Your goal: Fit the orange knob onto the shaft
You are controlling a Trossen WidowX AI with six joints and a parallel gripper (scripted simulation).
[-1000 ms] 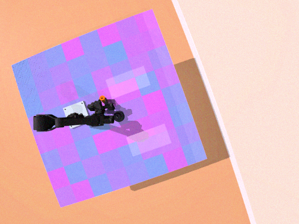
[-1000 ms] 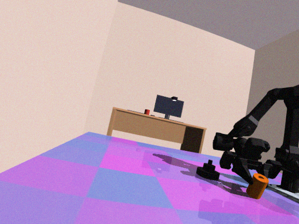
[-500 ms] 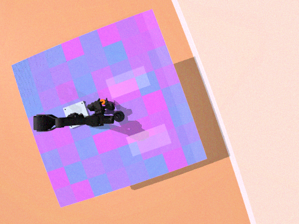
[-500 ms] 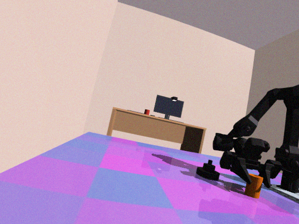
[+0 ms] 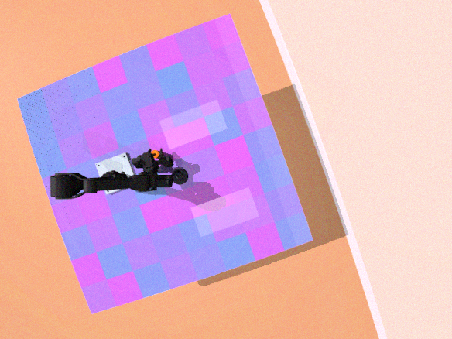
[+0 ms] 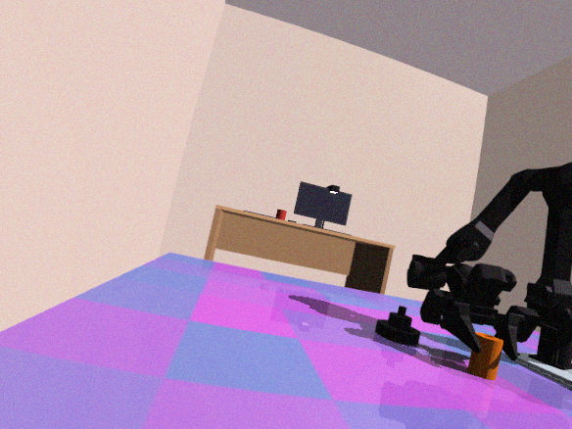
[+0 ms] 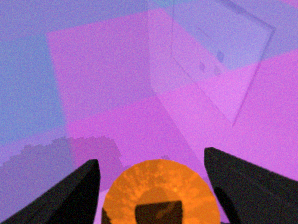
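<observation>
My gripper tip is now 30 mm to the left of the orange knob, 10 mm past it and 10 mm above it. From my gripper tip the other things lie so: round pedestal 180 mm to the right, 20 mm ahead, 10 mm below.
</observation>
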